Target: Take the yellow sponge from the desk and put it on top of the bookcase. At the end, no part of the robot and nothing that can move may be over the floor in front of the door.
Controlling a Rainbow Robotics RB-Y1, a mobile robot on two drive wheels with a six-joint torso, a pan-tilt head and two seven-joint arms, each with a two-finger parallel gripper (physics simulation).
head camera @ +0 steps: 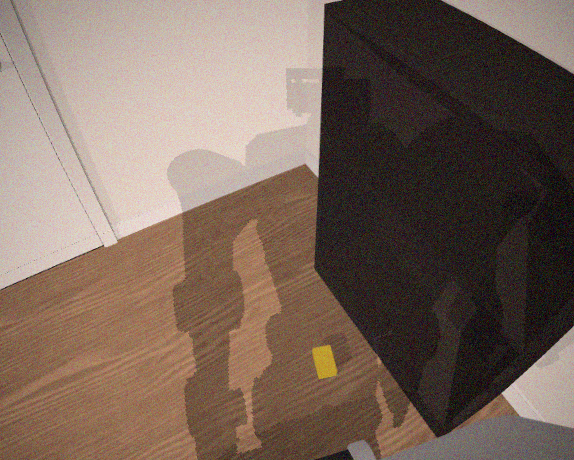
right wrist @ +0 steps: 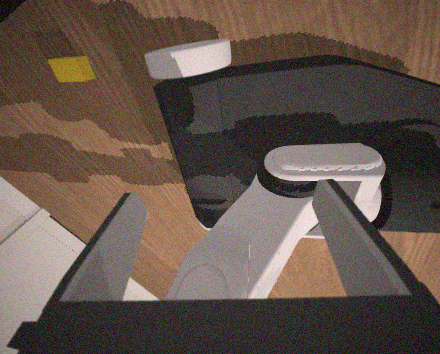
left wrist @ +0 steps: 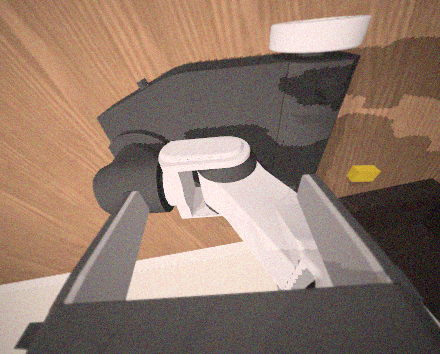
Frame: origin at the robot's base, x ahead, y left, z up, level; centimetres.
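Seen in the pictures: left gripper, fingertip midpoint: (left wrist: 219,193); right gripper, fingertip midpoint: (right wrist: 225,197).
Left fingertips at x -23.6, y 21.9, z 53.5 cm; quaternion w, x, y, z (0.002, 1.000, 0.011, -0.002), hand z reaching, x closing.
Observation:
A point is followed by its place in that frame.
The yellow sponge (head camera: 324,361) {x 40.2, y -27.1, z 4.6 cm} (left wrist: 363,173) {x 38.8, y -25.3, z 4.6 cm} (right wrist: 73,69) {x 38.5, y -27.6, z 4.6 cm} lies on the wooden floor beside a tall black piece of furniture (head camera: 400,200) (left wrist: 400,220); whether this is the bookcase cannot be told for certain. No desk can be made out. My left gripper (left wrist: 219,193) {x -23.5, y 21.9, z 53.5 cm} is open and empty, with the sponge on the floor beyond its right finger. My right gripper (right wrist: 225,197) {x -14.7, y -23.5, z 53.7 cm} is open and empty, with the sponge far off at the upper left of its view. The door (head camera: 30,200) {x 114.3, y 65.0, z 38.9 cm} stands at the left in the head view.
My dark base (left wrist: 225,100) {x -21.7, y 15.8, z 16.9 cm} (right wrist: 280,95) {x -20.7, y -17.9, z 16.9 cm} stands on the floor below the grippers, near the sponge. A white wall (head camera: 200,75) {x 133.5, y -8.2, z 63.5 cm} runs behind the floor, between the door frame (head camera: 65,140) {x 118.1, y 43.4, z 58.4 cm} and the black furniture. Shadows of my body fall across floor and wall.

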